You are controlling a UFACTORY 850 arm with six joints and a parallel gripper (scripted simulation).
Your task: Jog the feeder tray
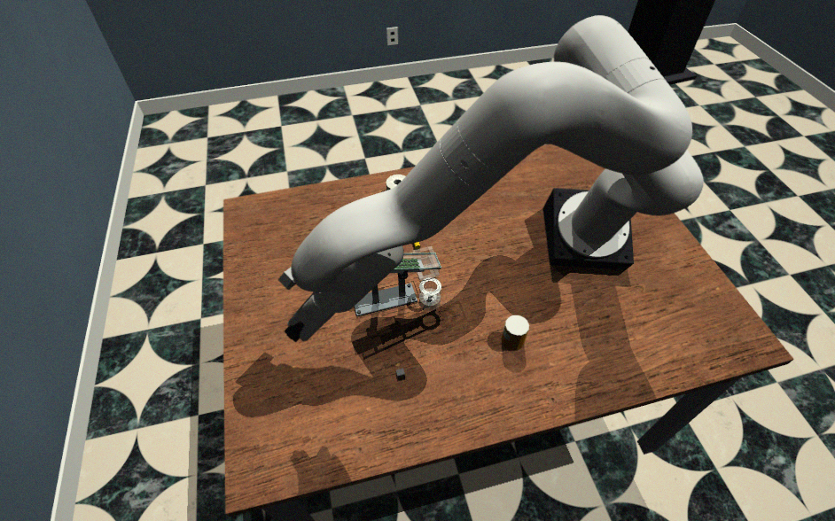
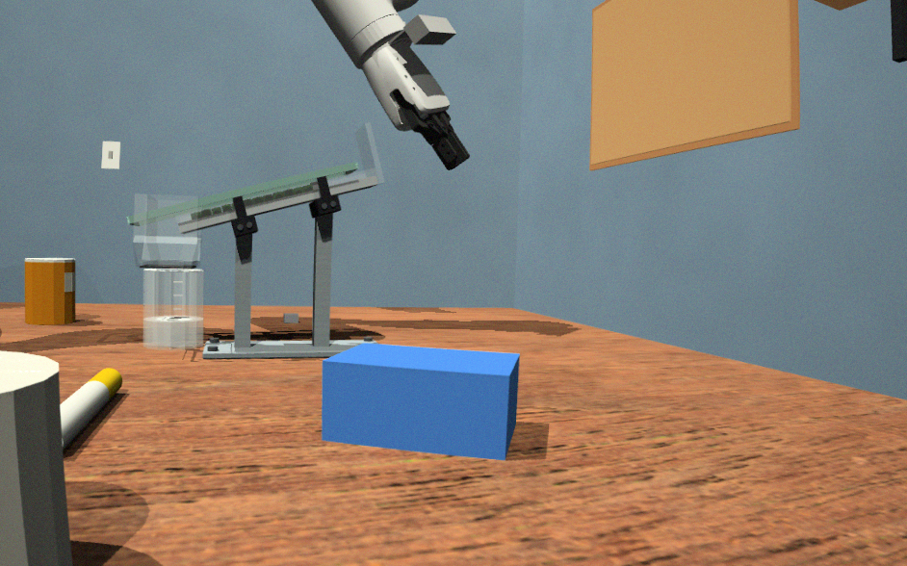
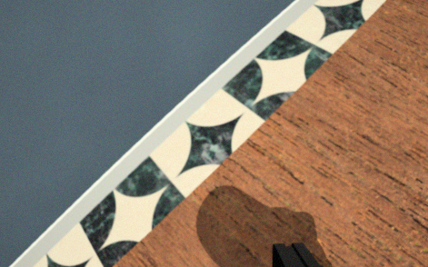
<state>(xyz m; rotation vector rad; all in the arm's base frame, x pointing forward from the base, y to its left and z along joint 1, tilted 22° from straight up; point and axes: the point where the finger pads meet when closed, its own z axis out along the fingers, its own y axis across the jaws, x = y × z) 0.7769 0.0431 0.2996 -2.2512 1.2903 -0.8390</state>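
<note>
Right now my hand is 330 mm past the clear vial, 180 mm above it and 120 mm to the left of it. From my hand the other things lie so: small grey cube (220 mm below, 190 mm behind, 50 mm to the left); feeder tray (230 mm behind, 160 mm to the right, 80 mm below); blue block (410 mm to the right, 210 mm below, 200 mm behind).
</note>
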